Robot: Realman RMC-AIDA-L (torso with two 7-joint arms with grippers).
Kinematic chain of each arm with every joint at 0, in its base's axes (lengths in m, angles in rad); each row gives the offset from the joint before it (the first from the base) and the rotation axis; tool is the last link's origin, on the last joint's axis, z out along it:
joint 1: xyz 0 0 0.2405 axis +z
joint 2: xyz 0 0 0 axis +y
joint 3: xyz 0 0 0.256 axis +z
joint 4: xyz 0 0 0 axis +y
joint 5: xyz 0 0 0.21 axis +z
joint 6: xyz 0 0 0 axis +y
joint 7: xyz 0 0 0.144 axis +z
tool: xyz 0 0 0
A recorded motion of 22 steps. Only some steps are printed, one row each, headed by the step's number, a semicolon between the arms.
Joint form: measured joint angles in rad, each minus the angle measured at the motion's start. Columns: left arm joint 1, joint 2, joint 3, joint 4, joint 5, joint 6, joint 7; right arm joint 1, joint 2, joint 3, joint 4, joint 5, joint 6, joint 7.
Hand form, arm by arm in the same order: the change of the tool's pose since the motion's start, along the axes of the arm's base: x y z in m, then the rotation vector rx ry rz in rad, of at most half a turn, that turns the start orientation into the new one. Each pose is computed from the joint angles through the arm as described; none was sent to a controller.
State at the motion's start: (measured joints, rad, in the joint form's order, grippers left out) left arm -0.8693 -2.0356 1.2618 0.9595 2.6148 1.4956 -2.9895; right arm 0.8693 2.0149 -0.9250 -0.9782 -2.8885 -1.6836 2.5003
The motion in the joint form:
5: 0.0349 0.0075 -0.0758 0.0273 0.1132 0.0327 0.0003; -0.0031 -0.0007 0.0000 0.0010 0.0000 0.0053 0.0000
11: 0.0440 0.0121 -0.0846 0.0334 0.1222 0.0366 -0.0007; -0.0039 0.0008 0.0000 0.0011 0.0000 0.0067 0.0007
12: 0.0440 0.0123 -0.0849 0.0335 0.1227 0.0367 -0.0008; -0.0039 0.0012 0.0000 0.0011 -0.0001 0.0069 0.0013
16: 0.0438 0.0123 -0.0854 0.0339 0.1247 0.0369 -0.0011; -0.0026 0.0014 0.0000 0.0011 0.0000 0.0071 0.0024
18: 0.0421 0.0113 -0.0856 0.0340 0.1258 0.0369 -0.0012; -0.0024 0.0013 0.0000 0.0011 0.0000 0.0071 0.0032
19: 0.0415 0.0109 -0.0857 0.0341 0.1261 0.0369 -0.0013; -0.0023 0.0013 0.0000 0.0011 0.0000 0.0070 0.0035
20: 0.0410 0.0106 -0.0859 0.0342 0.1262 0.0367 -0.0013; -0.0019 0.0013 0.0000 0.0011 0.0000 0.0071 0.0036
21: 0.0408 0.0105 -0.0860 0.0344 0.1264 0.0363 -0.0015; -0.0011 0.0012 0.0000 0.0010 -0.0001 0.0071 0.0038
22: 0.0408 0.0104 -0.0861 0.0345 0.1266 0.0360 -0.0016; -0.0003 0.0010 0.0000 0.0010 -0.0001 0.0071 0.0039
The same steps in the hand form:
5: -0.0257 -0.0004 0.0228 0.0562 0.0678 0.0621; 0.0015 0.0001 0.0002 0.0043 -0.0008 -0.0010
11: -0.0303 -0.0009 0.0272 0.0667 0.0739 0.0735; 0.0016 -0.0001 -0.0004 0.0047 0.0002 -0.0017
12: -0.0303 -0.0008 0.0273 0.0671 0.0743 0.0737; 0.0016 -0.0002 -0.0006 0.0049 0.0004 -0.0021
16: -0.0304 -0.0007 0.0276 0.0680 0.0759 0.0738; 0.0010 0.0001 -0.0007 0.0055 0.0007 -0.0016
18: -0.0297 -0.0005 0.0273 0.0677 0.0761 0.0723; 0.0010 0.0002 -0.0006 0.0060 0.0007 -0.0021
19: -0.0295 -0.0004 0.0272 0.0676 0.0760 0.0717; 0.0009 0.0002 -0.0006 0.0060 0.0007 -0.0023
20: -0.0292 -0.0003 0.0271 0.0678 0.0757 0.0711; 0.0008 0.0003 -0.0006 0.0062 0.0007 -0.0019
21: -0.0291 -0.0002 0.0271 0.0683 0.0757 0.0708; 0.0005 0.0005 -0.0006 0.0064 0.0006 -0.0012
22: -0.0291 -0.0002 0.0271 0.0687 0.0757 0.0707; 0.0002 0.0007 -0.0005 0.0066 0.0005 -0.0005

